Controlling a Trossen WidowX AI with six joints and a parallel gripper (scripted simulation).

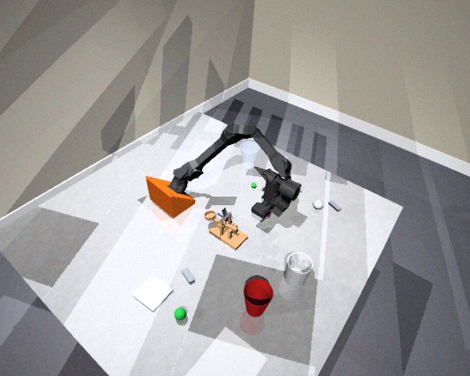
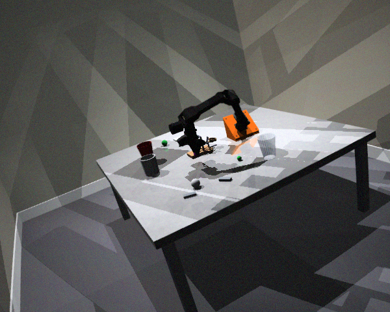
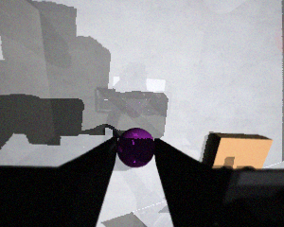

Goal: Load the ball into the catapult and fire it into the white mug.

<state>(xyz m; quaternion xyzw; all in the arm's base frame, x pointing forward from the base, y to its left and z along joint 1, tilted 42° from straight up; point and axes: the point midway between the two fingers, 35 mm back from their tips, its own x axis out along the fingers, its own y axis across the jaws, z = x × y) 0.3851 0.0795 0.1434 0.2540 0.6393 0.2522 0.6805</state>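
The catapult is 14 cm to the right of my gripper tip, 12 cm behind it and 1 cm below it. Also, from my gripper tip: white ball (23 cm to the left, 13 cm ahead, 4 cm below); white mug (23 cm ahead, 15 cm to the right, 3 cm below); purple ball (1 cm above).
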